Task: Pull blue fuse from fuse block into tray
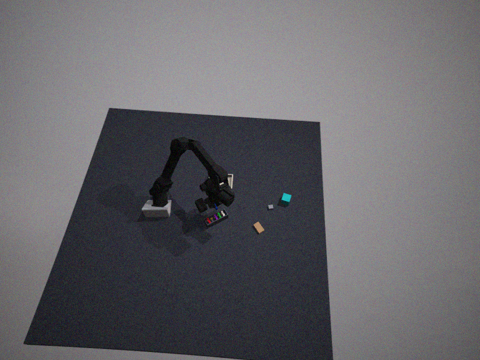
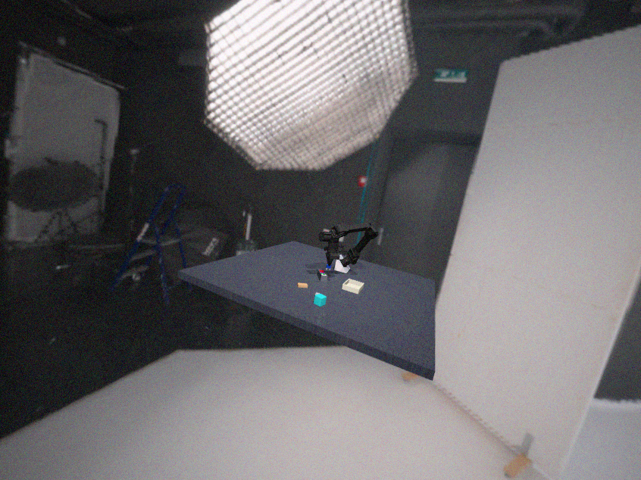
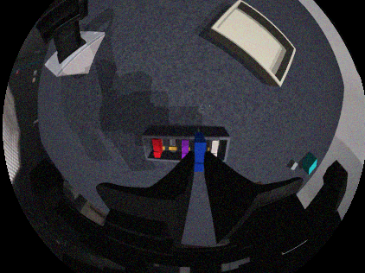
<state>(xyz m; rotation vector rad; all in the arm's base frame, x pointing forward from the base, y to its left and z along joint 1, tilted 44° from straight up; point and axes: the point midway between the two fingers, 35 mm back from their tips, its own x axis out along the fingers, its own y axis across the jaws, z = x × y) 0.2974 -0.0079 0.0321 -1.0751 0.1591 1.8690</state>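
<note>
My gripper tip is 1 cm past the tray, 18 cm to the right of it and 9 cm above it. Round my gripper tip: flat block: 23 cm ahead, 4 cm to the right, 9 cm below; then blue fuse: 1 cm below; then small grey cube: 27 cm ahead, 8 cm to the left, 9 cm below.
</note>
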